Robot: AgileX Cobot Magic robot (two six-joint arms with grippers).
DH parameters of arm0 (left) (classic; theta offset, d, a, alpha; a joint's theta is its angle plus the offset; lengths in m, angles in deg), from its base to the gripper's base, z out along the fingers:
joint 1: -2.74 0.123 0 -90
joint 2: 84.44 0 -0.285 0
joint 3: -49.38 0 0.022 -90
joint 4: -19.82 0.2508 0 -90
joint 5: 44.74 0 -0.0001 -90
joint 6: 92.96 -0.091 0 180
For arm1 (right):
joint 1: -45.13 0.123 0 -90
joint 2: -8.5 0 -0.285 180
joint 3: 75.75 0 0.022 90
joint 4: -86.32 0.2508 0 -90
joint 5: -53.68 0 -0.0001 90
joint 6: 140.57 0.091 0 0
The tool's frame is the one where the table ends.
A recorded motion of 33 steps. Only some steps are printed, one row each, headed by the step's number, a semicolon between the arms.
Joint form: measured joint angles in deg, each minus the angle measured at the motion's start. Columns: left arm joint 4, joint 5, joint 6, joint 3, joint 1, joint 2; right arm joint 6, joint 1, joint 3, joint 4, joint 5, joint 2.
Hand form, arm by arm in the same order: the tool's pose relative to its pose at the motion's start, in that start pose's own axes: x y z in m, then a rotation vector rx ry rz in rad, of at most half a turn. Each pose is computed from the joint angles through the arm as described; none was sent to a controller.
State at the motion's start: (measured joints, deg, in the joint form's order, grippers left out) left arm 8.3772 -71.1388 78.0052 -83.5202 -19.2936 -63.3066; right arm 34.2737 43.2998 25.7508 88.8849 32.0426 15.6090
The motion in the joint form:
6: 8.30 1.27 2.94 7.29 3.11 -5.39; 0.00 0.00 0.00 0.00 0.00 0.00
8: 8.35 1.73 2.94 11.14 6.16 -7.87; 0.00 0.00 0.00 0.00 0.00 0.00
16: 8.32 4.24 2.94 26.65 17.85 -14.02; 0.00 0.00 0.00 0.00 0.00 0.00
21: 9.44 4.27 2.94 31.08 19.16 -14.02; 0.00 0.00 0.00 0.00 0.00 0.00
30: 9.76 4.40 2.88 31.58 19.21 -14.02; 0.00 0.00 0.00 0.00 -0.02 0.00
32: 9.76 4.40 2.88 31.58 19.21 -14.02; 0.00 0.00 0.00 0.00 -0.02 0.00
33: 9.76 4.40 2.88 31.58 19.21 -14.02; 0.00 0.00 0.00 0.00 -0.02 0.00
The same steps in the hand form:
6: 0.0347 0.0089 -0.0028 -0.1188 0.0202 0.0728; 0.0000 0.0000 0.0000 0.0000 0.0000 0.0000
8: 0.0535 0.0117 -0.0025 -0.1723 0.0368 0.0672; 0.0000 0.0000 0.0000 0.0000 0.0000 0.0000
16: 0.1324 0.0251 0.0066 -0.3733 0.1565 0.0216; 0.0000 0.0000 0.0000 0.0000 0.0000 0.0000
21: 0.1580 0.0284 0.0097 -0.3979 0.2363 0.0195; 0.0000 0.0000 0.0000 0.0000 0.0000 0.0000
30: 0.1607 0.0288 0.0100 -0.3998 0.2441 0.0242; 0.0000 0.0000 0.0000 0.0000 0.0003 0.0000
32: 0.1607 0.0288 0.0100 -0.3998 0.2441 0.0242; 0.0000 0.0000 0.0000 0.0000 0.0003 0.0000
33: 0.1607 0.0288 0.0100 -0.3998 0.2441 0.0242; 0.0000 0.0000 0.0000 0.0000 0.0003 0.0000

